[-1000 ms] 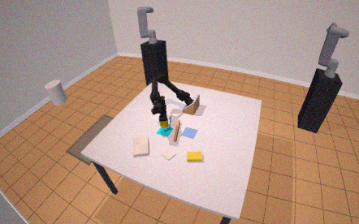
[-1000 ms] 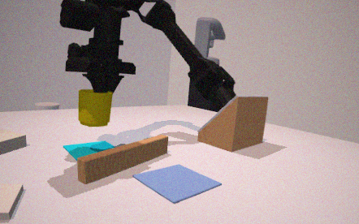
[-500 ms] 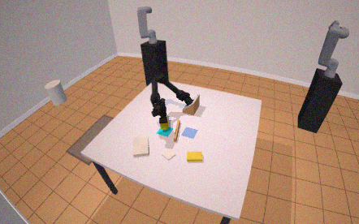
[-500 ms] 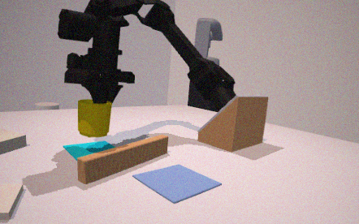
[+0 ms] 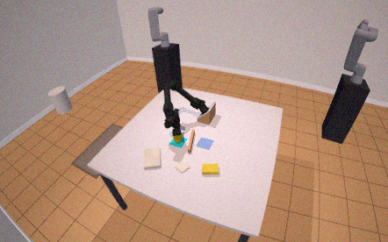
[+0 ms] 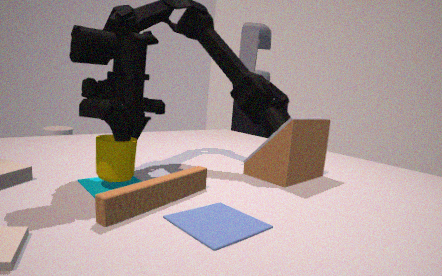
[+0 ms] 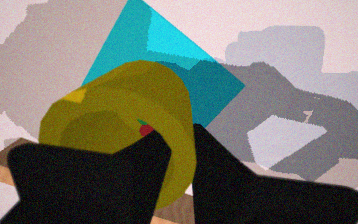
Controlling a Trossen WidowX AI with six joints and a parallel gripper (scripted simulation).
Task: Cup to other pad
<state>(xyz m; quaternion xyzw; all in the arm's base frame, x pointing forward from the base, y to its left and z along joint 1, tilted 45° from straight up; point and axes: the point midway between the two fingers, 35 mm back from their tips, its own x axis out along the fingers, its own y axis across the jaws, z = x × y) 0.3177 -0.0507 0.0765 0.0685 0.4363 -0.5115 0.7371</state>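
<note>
Now: the cyan pad 20 mm ahead of my gripper tip, 20 mm to the left of it and 60 mm below it. Round my gripper tip: yellow cup: 20 mm ahead, 20 mm to the left; then beige slab: 270 mm ahead, 50 mm to the right, 40 mm below; then wooden bar: 20 mm behind, 110 mm to the left, 40 mm below.
</note>
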